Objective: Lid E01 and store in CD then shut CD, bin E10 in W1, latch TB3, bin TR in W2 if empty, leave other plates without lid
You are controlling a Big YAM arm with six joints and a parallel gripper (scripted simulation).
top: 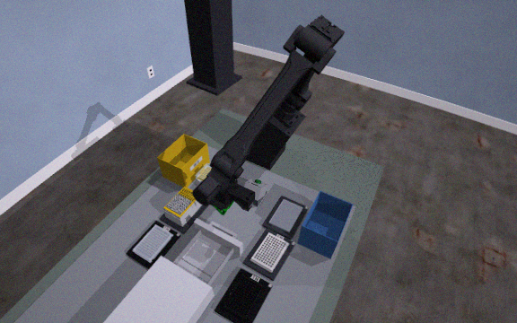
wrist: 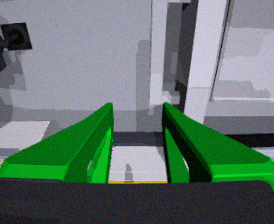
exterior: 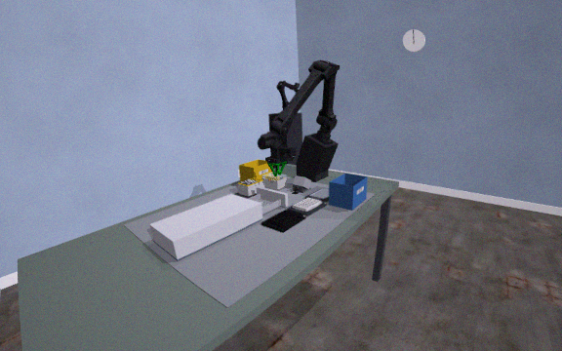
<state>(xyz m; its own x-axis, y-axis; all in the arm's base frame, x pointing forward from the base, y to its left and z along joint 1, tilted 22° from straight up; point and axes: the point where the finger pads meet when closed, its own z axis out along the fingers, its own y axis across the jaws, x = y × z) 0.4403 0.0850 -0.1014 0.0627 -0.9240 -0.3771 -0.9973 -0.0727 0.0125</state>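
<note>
Now: hand 18 cm past the plate lid, 15 cm to the right of it and 13 cm above it. From my hand the other things lie so: tip rack TR: 20 cm to the right, 9 cm below, 2 cm ahead; then white assay plate: 18 cm to the left, 12 cm below, 1 cm behind; then cooler drawer: 17 cm ahead, 12 cm below, 1 cm to the left.
</note>
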